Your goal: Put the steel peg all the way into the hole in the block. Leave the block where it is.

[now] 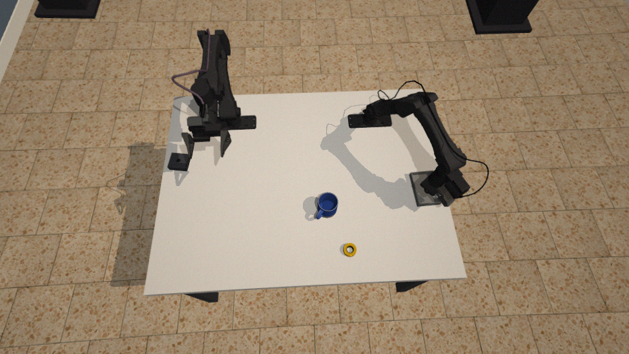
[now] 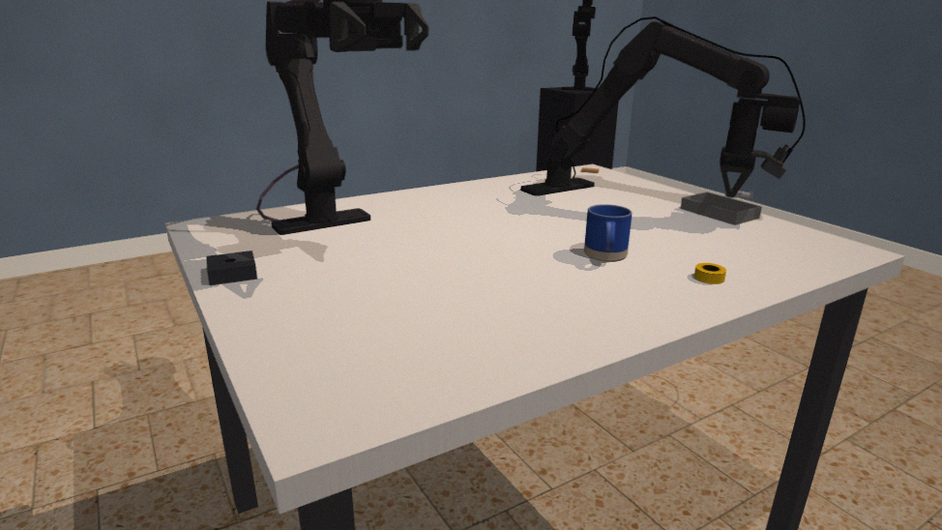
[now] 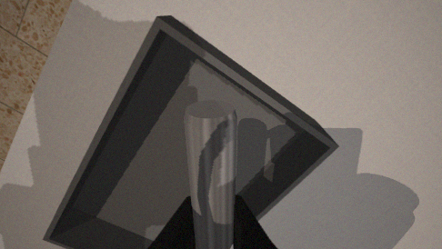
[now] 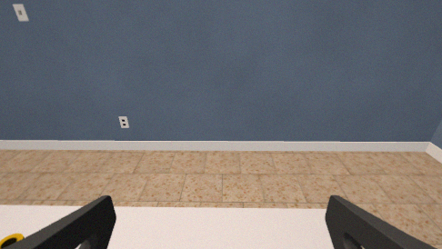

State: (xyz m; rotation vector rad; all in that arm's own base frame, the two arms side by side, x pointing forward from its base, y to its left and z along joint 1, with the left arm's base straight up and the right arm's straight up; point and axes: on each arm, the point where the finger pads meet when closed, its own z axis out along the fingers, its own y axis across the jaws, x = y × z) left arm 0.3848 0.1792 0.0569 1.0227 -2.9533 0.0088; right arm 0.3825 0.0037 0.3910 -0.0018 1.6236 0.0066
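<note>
The grey tray is 5 cm below my left hand, 3 cm behind it and 1 cm to the left of it. Round my left hand: dark block: 104 cm to the right, 18 cm behind, 4 cm below.
</note>
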